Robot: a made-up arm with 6 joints. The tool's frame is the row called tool.
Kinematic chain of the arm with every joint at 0, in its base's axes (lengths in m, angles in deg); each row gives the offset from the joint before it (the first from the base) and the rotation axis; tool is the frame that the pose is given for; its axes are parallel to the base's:
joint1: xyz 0 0 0.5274 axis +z
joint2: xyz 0 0 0 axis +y
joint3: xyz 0 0 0.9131 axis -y
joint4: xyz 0 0 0 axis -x
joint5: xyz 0.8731 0 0 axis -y
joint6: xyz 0 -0.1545 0 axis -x
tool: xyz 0 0 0
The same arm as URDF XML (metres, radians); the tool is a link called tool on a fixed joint. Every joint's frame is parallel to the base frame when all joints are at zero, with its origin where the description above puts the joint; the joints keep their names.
<robot name="arm">
<link name="base_link"/>
<link name="link1"/>
<link name="link2"/>
<link name="link3"/>
<link name="link4"/>
<link name="link5"/>
<link name="link6"/>
<link name="tool"/>
<joint name="joint1" type="continuous"><parent link="base_link"/><child link="link1"/><origin xyz="0 0 0.5274" rpy="0 0 0"/><axis xyz="0 0 1"/></joint>
<joint name="joint2" type="continuous"><parent link="link1"/><child link="link2"/><origin xyz="0 0 0" rpy="0 0 0"/><axis xyz="0 1 0"/></joint>
<joint name="joint3" type="continuous"><parent link="link2"/><child link="link3"/><origin xyz="0 0 0.9131" rpy="0 0 0"/><axis xyz="0 -1 0"/></joint>
<joint name="joint4" type="continuous"><parent link="link3"/><child link="link4"/><origin xyz="0 0 0" rpy="0 0 0"/><axis xyz="-1 0 0"/></joint>
<joint name="joint5" type="continuous"><parent link="link4"/><child link="link5"/><origin xyz="0.8731 0 0" rpy="0 0 0"/><axis xyz="0 -1 0"/></joint>
<joint name="joint6" type="continuous"><parent link="link5"/><child link="link6"/><origin xyz="0 -0.1545 0" rpy="0 0 0"/><axis xyz="-1 0 0"/></joint>
<joint name="tool_fixed" type="fixed"><parent link="link6"/><child link="tool"/><origin xyz="0 0 0" rpy="0 0 0"/></joint>
</robot>

